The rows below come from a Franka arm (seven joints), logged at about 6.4 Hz.
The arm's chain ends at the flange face. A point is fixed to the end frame.
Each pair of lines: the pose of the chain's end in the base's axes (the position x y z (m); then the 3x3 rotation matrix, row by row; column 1 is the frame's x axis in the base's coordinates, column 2 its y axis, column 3 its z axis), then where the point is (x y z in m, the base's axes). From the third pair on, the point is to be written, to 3 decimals.
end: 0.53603 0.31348 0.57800; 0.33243 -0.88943 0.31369; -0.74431 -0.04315 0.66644; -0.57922 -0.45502 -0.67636
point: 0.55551 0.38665 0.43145
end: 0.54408 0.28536 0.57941; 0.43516 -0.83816 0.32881; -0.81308 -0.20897 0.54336; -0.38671 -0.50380 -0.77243
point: 0.57205 0.32938 0.42291
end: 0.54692 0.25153 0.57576; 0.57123 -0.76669 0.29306; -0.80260 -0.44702 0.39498; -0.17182 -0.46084 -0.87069
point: 0.578 0.262 0.414
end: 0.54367 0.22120 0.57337; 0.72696 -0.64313 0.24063; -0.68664 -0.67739 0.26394; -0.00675 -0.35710 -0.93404
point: 0.578 0.205 0.413
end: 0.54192 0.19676 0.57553; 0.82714 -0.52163 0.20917; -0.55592 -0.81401 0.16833; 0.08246 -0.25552 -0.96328
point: 0.581 0.165 0.418
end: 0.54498 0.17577 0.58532; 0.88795 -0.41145 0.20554; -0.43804 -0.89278 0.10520; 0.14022 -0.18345 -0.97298
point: 0.590 0.135 0.432
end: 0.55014 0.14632 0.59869; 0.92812 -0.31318 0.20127; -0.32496 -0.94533 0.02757; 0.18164 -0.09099 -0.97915
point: 0.601 0.095 0.450
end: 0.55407 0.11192 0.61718; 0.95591 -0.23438 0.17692; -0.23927 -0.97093 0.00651; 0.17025 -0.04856 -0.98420
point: 0.606 0.059 0.470
